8 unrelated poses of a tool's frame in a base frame.
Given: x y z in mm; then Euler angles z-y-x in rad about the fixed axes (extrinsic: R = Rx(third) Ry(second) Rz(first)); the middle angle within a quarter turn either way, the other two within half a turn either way.
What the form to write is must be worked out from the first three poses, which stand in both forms.
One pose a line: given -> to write
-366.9 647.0 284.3 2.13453 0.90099 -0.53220 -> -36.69 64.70 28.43 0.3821 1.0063 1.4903
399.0 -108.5 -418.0 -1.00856 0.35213 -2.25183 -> 39.90 -10.85 -41.80 1.1290 2.2031 -2.8519
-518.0 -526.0 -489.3 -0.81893 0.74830 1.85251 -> -51.80 -52.60 -48.93 -0.8024 1.7760 0.9463
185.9 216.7 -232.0 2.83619 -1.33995 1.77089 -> 18.59 21.67 -23.20 -2.9152 1.6163 -2.0711
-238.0 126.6 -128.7 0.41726 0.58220 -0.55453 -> -23.80 12.66 -12.87 0.6746 0.7812 -0.4275
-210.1 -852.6 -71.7 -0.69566 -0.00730 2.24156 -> -21.01 -85.26 -7.17 -1.5801 2.2415 0.8693
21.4 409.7 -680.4 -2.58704 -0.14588 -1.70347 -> 2.14 40.97 -68.04 1.7180 1.7021 2.1447
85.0 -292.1 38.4 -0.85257 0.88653 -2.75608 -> 8.50 -29.21 3.84 0.2976 2.1966 2.7715
